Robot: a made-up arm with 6 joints. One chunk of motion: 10 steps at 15 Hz.
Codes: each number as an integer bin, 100 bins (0 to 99) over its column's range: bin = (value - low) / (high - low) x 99, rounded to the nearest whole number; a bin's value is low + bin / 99 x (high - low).
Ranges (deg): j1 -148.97..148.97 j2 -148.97..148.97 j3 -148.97..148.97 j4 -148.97..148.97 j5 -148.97..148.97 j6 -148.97..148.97
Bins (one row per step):
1: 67 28 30 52 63 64
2: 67 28 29 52 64 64
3: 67 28 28 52 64 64
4: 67 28 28 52 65 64
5: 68 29 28 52 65 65
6: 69 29 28 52 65 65
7: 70 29 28 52 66 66
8: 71 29 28 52 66 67
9: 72 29 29 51 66 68
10: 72 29 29 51 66 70
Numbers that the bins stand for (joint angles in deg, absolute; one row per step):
1: 52.67 -64.70 -58.69 7.52 40.63 43.64
2: 52.67 -64.70 -61.69 7.52 43.64 43.64
3: 52.67 -64.70 -64.70 7.52 43.64 43.64
4: 52.67 -64.70 -64.70 7.52 46.65 43.64
5: 55.68 -61.69 -64.70 7.52 46.65 46.65
6: 58.69 -61.69 -64.70 7.52 46.65 46.65
7: 61.69 -61.69 -64.70 7.52 49.66 49.66
8: 64.70 -61.69 -64.70 7.52 49.66 52.67
9: 67.71 -61.69 -61.69 4.51 49.66 55.68
10: 67.71 -61.69 -61.69 4.51 49.66 61.69

